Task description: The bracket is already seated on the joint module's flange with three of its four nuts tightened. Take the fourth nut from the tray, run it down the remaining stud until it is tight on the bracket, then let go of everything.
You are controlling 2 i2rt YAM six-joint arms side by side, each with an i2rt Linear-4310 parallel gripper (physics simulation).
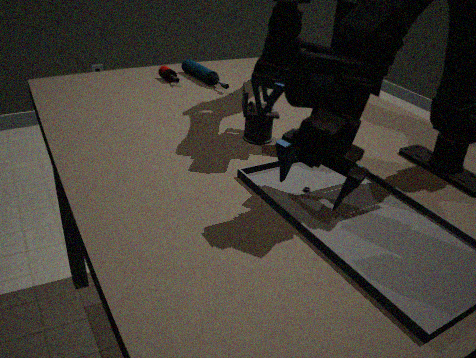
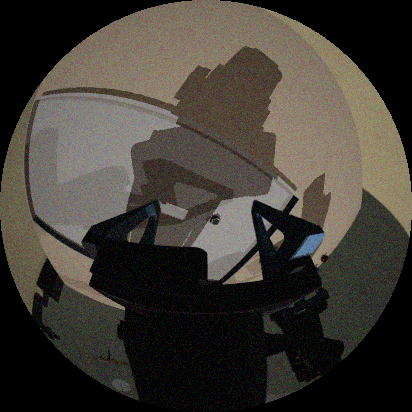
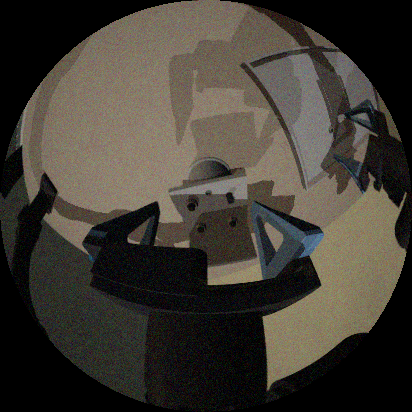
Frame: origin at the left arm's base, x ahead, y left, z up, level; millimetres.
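Where they show: left gripper, between the fingertips: [image 1: 307, 194] [image 2: 205, 204] [image 3: 340, 134]; right gripper, between the fingertips: [image 1: 264, 108] [image 3: 204, 206]; left arm's base, origin of its link: [image 1: 443, 170]; right arm's base, origin of its link: [image 1: 280, 79] [image 3: 46, 195].
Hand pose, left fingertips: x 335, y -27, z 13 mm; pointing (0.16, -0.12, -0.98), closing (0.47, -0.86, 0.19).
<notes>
Each offset is from my left fingertips to the centre of the thing. Level surfaces: height alone.
The small dark nut @(dx -16, dy -23, dz -6 mm) [image 1: 306, 189] [image 2: 215, 218] [image 3: 331, 130] lies in the tray @(dx -48, dy +92, dz -5 mm) [image 1: 320, 245] [image 3: 287, 127], near its end closest to the joint module. My left gripper [image 1: 308, 194] [image 2: 205, 204] [image 3: 340, 134] is open and empty above the tray, its fingers spread on either side of the nut and apart from it. The joint module @(dx -57, dy -244, dz +24 mm) [image 1: 258, 131] [image 3: 209, 168] stands upright on the table with the bracket @(dx -57, dy -244, dz +69 mm) [image 3: 220, 245] on top. Several dark studs or nuts show on the bracket; which stud is bare is too dark to tell. My right gripper [image 3: 204, 206] is open and empty, its fingers around the bracket area.
A red-handled tool @(dx -36, dy -680, dz +4 mm) [image 1: 167, 73] and a blue-handled tool @(dx -129, dy -646, dz +7 mm) [image 1: 199, 72] lie on the table @(dz -13 mm) [image 1: 125, 165] at the back left. The left arm [image 1: 330, 125] reaches over the tray from the back, its shadow falling across the tray. The tray has a raised dark rim.
</notes>
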